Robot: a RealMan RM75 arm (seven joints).
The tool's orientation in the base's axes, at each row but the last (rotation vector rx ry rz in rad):
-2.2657, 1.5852, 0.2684
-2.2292, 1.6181, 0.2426
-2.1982, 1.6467, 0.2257
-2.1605, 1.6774, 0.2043
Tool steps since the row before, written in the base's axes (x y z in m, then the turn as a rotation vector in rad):
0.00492, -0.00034, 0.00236, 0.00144, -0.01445, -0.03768
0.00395, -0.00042, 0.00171, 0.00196, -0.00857, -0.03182
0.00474, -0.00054, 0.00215, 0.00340, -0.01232, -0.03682
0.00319, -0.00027, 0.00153, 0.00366, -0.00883, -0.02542
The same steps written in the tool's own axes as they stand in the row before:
0.00119, -0.00493, -0.00205, 0.02641, 0.00996, 0.02888
0.00105, -0.00395, -0.00142, 0.01935, 0.00673, 0.02589
0.00114, -0.00481, -0.00171, 0.02486, 0.00729, 0.02912
0.00057, -0.00332, -0.00110, 0.01781, 0.00385, 0.02014

